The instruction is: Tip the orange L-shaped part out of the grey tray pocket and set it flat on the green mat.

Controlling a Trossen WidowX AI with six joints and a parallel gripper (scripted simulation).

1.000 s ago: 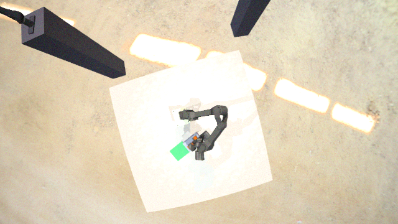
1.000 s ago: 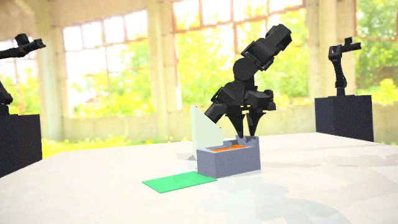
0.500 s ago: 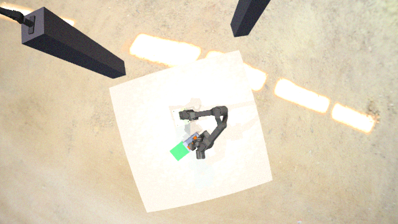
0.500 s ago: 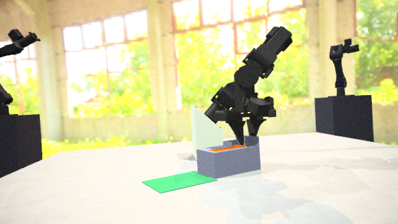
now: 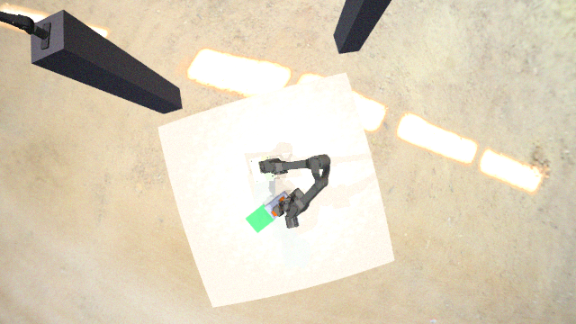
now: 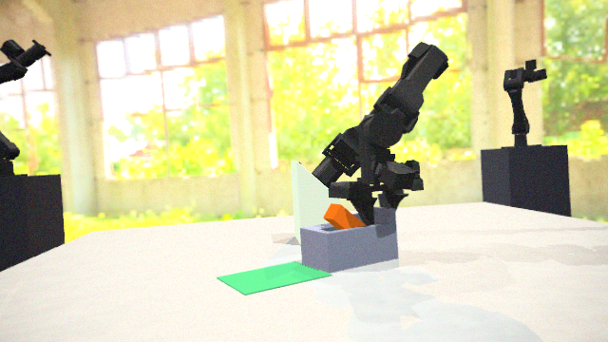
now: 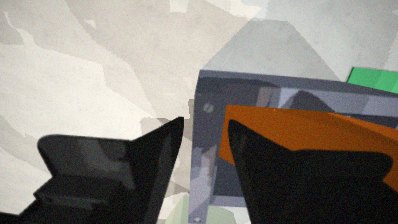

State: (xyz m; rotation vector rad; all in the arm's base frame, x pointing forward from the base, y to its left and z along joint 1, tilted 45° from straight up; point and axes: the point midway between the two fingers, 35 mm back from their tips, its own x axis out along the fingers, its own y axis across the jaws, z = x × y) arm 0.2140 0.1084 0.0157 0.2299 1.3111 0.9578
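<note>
Now: gripper tip 2 cm short of the orange part, 5 cm to the left of it and 1 cm below it. The rest, counted from my gripper tip: green mat 9 cm ahead, 20 cm to the right, 6 cm below.
</note>
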